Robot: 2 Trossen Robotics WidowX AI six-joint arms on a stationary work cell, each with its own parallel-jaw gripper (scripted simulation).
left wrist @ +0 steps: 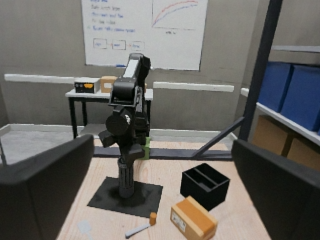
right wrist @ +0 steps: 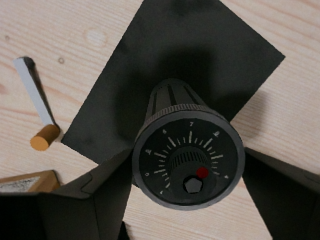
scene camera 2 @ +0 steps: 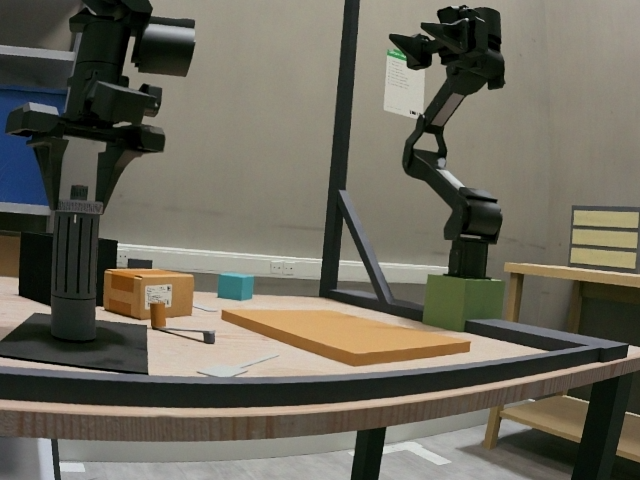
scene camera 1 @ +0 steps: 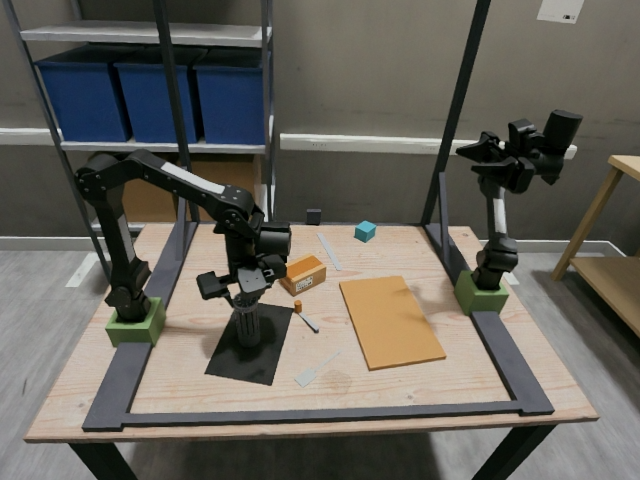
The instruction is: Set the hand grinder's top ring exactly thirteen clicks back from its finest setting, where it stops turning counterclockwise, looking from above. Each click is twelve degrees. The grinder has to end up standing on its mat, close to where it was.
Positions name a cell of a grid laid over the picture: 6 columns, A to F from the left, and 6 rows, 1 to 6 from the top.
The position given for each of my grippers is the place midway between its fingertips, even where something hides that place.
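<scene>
Black mat (scene camera 1: C5), (left wrist: C6), (right wrist: E2). My left gripper (scene camera 2: D1), (left wrist: D4), (scene camera 1: E2). My right gripper (scene camera 2: A3), (left wrist: C5), (right wrist: D4), (scene camera 1: C4).
</scene>
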